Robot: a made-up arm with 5 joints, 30 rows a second.
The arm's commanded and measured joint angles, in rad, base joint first. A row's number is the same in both.
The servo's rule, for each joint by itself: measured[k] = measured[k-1] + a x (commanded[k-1-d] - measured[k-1]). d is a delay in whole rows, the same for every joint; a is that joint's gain. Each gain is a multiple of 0.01, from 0.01 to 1. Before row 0 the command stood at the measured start. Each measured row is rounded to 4 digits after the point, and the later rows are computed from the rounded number. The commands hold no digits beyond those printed.
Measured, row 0:
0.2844, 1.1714, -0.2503, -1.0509, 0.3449
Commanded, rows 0 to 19:
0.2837, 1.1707, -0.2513, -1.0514, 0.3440
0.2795, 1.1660, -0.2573, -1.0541, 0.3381
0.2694, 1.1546, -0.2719, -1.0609, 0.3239
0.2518, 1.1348, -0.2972, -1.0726, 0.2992
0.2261, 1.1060, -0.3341, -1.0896, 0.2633
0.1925, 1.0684, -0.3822, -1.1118, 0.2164
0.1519, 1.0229, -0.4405, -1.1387, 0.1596
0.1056, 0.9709, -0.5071, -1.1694, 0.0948
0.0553, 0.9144, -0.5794, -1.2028, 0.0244
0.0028, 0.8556, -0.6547, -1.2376, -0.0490
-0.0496, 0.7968, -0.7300, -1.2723, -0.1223
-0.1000, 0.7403, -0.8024, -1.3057, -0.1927
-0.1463, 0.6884, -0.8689, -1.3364, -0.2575
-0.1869, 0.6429, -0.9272, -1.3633, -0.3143
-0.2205, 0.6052, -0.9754, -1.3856, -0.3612
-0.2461, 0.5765, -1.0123, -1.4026, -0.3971
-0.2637, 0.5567, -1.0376, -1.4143, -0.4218
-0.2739, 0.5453, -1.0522, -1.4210, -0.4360
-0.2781, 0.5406, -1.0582, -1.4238, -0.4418
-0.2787, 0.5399, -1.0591, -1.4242, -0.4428
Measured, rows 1 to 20:
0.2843, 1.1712, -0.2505, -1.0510, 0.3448
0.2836, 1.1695, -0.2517, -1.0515, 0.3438
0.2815, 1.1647, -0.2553, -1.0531, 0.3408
0.2770, 1.1551, -0.2628, -1.0564, 0.3346
0.2694, 1.1394, -0.2756, -1.0620, 0.3239
0.2579, 1.1167, -0.2948, -1.0705, 0.3078
0.2420, 1.0867, -0.3210, -1.0821, 0.2856
0.2215, 1.0496, -0.3545, -1.0969, 0.2570
0.1966, 1.0063, -0.3950, -1.1149, 0.2221
0.1675, 0.9581, -0.4417, -1.1358, 0.1814
0.1349, 0.9065, -0.4936, -1.1590, 0.1358
0.0997, 0.8533, -0.5492, -1.1839, 0.0865
0.0628, 0.8005, -0.6067, -1.2098, 0.0349
0.0253, 0.7501, -0.6644, -1.2359, -0.0175
-0.0116, 0.7037, -0.7204, -1.2613, -0.0691
-0.0468, 0.6630, -0.7729, -1.2853, -0.1183
-0.0793, 0.6290, -0.8205, -1.3072, -0.1638
-0.1085, 0.6022, -0.8622, -1.3265, -0.2046
-0.1339, 0.5825, -0.8975, -1.3430, -0.2402
-0.1556, 0.5689, -0.9266, -1.3568, -0.2706
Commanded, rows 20 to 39:
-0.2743, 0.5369, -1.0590, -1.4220, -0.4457
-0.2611, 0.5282, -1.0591, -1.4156, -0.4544
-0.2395, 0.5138, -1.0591, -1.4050, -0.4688
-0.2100, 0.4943, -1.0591, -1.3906, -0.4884
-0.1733, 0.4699, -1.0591, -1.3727, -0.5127
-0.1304, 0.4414, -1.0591, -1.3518, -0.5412
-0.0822, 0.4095, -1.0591, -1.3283, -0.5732
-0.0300, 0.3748, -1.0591, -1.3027, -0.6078
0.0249, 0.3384, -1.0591, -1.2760, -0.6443
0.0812, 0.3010, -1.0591, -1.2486, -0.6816
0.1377, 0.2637, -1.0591, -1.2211, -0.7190
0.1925, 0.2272, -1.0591, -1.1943, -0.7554
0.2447, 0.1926, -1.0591, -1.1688, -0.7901
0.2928, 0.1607, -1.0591, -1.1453, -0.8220
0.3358, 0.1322, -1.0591, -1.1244, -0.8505
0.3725, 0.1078, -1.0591, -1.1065, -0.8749
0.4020, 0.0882, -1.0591, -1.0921, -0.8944
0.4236, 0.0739, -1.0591, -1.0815, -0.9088
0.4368, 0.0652, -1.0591, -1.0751, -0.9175
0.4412, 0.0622, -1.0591, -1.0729, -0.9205
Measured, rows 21 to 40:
-0.1734, 0.5587, -0.9504, -1.3679, -0.2969
-0.1866, 0.5489, -0.9700, -1.3760, -0.3205
-0.1945, 0.5377, -0.9860, -1.3809, -0.3427
-0.1968, 0.5238, -0.9992, -1.3825, -0.3646
-0.1933, 0.5066, -1.0100, -1.3808, -0.3868
-0.1839, 0.4857, -1.0188, -1.3759, -0.4100
-0.1686, 0.4613, -1.0261, -1.3678, -0.4345
-0.1478, 0.4336, -1.0320, -1.3567, -0.4605
-0.1219, 0.4031, -1.0369, -1.3430, -0.4881
-0.0914, 0.3704, -1.0409, -1.3270, -0.5171
-0.0570, 0.3363, -1.0442, -1.3090, -0.5474
-0.0196, 0.3014, -1.0469, -1.2895, -0.5786
0.0200, 0.2666, -1.0491, -1.2690, -0.6103
0.0609, 0.2327, -1.0509, -1.2480, -0.6421
0.1021, 0.2005, -1.0524, -1.2270, -0.6734
0.1427, 0.1708, -1.0536, -1.2065, -0.7036
0.1816, 0.1444, -1.0546, -1.1871, -0.7322
0.2179, 0.1218, -1.0554, -1.1691, -0.7587
0.2507, 0.1037, -1.0561, -1.1531, -0.7825
0.2793, 0.0904, -1.0566, -1.1395, -0.8032

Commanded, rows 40 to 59:
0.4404, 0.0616, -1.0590, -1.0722, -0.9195
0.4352, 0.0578, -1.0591, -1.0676, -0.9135
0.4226, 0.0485, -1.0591, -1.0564, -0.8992
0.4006, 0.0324, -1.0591, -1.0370, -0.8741
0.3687, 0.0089, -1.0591, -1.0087, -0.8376
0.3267, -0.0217, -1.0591, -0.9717, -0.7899
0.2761, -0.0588, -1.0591, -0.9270, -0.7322
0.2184, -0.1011, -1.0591, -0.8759, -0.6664
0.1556, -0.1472, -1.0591, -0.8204, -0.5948
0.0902, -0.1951, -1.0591, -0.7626, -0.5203
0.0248, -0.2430, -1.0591, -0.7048, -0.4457
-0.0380, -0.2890, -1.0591, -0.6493, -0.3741
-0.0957, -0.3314, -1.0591, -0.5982, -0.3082
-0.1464, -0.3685, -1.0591, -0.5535, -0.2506
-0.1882, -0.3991, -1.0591, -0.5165, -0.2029
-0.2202, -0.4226, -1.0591, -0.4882, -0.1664
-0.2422, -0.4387, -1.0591, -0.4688, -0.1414
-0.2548, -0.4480, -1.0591, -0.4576, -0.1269
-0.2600, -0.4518, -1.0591, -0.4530, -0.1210
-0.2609, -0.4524, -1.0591, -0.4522, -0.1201
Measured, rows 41 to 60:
0.3035, 0.0812, -1.0570, -1.1281, -0.8206
0.3233, 0.0737, -1.0574, -1.1178, -0.8345
0.3382, 0.0656, -1.0577, -1.1074, -0.8442
0.3476, 0.0550, -1.0580, -1.0954, -0.8487
0.3508, 0.0402, -1.0582, -1.0807, -0.8470
0.3472, 0.0204, -1.0584, -1.0622, -0.8384
0.3365, -0.0049, -1.0585, -1.0392, -0.8225
0.3188, -0.0357, -1.0586, -1.0114, -0.7991
0.2943, -0.0714, -1.0587, -0.9789, -0.7685
0.2637, -0.1110, -1.0588, -0.9421, -0.7313
0.2279, -0.1532, -1.0589, -0.9018, -0.6885
0.1880, -0.1967, -1.0589, -0.8589, -0.6413
0.1454, -0.2398, -1.0589, -0.8146, -0.5913
0.1016, -0.2810, -1.0589, -0.7702, -0.5402
0.0581, -0.3188, -1.0589, -0.7271, -0.4896
0.0164, -0.3520, -1.0589, -0.6865, -0.4411
-0.0224, -0.3797, -1.0589, -0.6495, -0.3961
-0.0573, -0.4016, -1.0589, -0.6169, -0.3557
-0.0877, -0.4177, -1.0589, -0.5890, -0.3205
-0.1137, -0.4288, -1.0589, -0.5657, -0.2904

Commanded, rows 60 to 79:
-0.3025, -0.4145, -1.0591, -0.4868, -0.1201
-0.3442, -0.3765, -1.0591, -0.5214, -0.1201
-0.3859, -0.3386, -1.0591, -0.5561, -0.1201
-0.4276, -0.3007, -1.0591, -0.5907, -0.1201
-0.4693, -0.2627, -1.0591, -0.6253, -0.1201
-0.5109, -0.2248, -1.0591, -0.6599, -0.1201
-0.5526, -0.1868, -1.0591, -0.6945, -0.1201
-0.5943, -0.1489, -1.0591, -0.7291, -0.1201
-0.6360, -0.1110, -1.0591, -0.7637, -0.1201
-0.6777, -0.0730, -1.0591, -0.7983, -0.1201
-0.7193, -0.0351, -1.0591, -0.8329, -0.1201
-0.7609, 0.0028, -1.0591, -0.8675, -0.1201
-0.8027, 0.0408, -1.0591, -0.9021, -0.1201
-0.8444, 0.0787, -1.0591, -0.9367, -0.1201
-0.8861, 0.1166, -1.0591, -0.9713, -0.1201
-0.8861, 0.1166, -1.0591, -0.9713, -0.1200
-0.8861, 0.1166, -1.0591, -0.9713, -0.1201
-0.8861, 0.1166, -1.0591, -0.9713, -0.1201
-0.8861, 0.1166, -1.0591, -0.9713, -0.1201
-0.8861, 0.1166, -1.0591, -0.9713, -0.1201
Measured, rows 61 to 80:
-0.1420, -0.4242, -1.0589, -0.5523, -0.2649
-0.1723, -0.4089, -1.0589, -0.5470, -0.2432
-0.2043, -0.3864, -1.0589, -0.5485, -0.2247
-0.2378, -0.3590, -1.0589, -0.5557, -0.2090
-0.2725, -0.3282, -1.0589, -0.5675, -0.1957
-0.3083, -0.2951, -1.0589, -0.5832, -0.1844
-0.3449, -0.2604, -1.0589, -0.6021, -0.1748
-0.3823, -0.2247, -1.0589, -0.6237, -0.1666
-0.4204, -0.1883, -1.0589, -0.6475, -0.1596
-0.4590, -0.1514, -1.0589, -0.6731, -0.1537
-0.4980, -0.1142, -1.0589, -0.7003, -0.1487
-0.5374, -0.0768, -1.0589, -0.7287, -0.1444
-0.5772, -0.0392, -1.0589, -0.7582, -0.1408
-0.6173, -0.0015, -1.0589, -0.7885, -0.1377
-0.6576, 0.0363, -1.0589, -0.8196, -0.1351
-0.6919, 0.0620, -1.0589, -0.8454, -0.1328
-0.7210, 0.0795, -1.0589, -0.8668, -0.1309
-0.7458, 0.0914, -1.0589, -0.8846, -0.1293
-0.7668, 0.0995, -1.0589, -0.8993, -0.1279
-0.7847, 0.1050, -1.0589, -0.9115, -0.1267

